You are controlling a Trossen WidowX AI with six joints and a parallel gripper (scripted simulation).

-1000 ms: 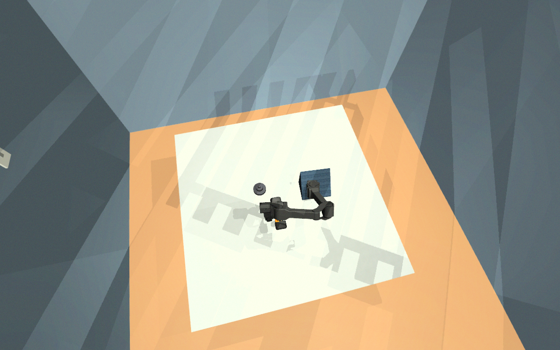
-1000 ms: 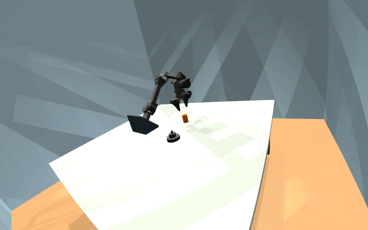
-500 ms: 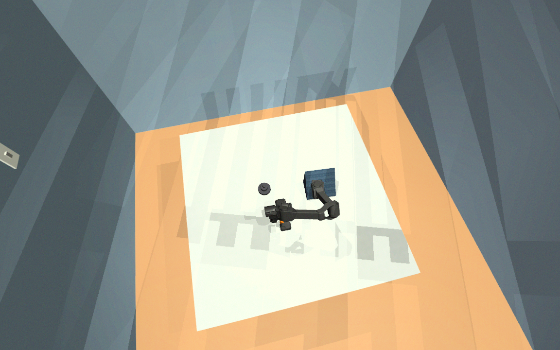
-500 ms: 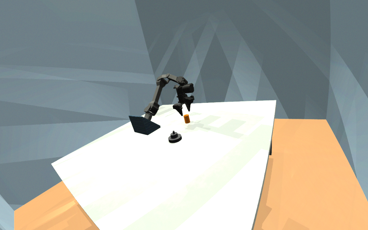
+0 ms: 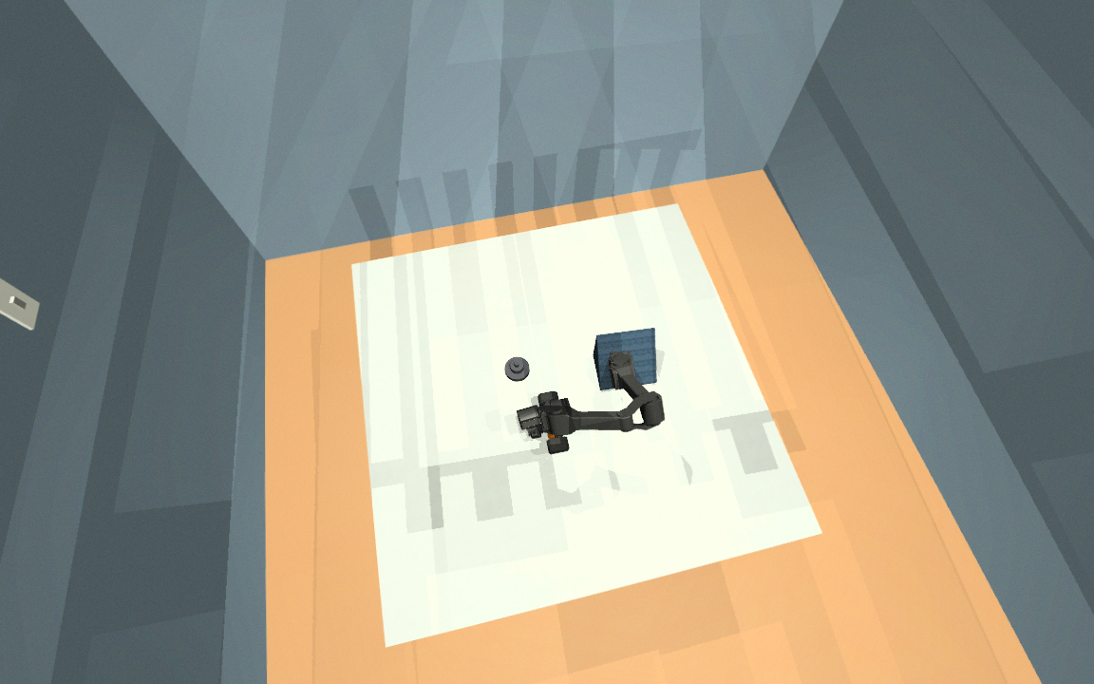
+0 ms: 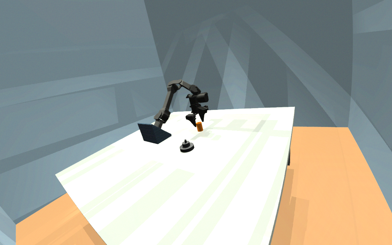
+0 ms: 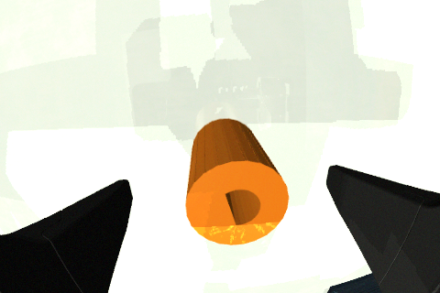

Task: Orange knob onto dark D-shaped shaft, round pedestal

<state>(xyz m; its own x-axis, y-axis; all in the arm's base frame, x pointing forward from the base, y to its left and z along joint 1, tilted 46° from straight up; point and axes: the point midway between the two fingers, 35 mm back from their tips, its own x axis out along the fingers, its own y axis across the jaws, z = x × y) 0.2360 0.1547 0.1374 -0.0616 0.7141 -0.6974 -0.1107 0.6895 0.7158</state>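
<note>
Right now the orange knob is 20 mm below my gripper tip. The rest, counted from my gripper tip: round pedestal 100 mm ahead, 240 mm to the right, 20 mm below.
</note>
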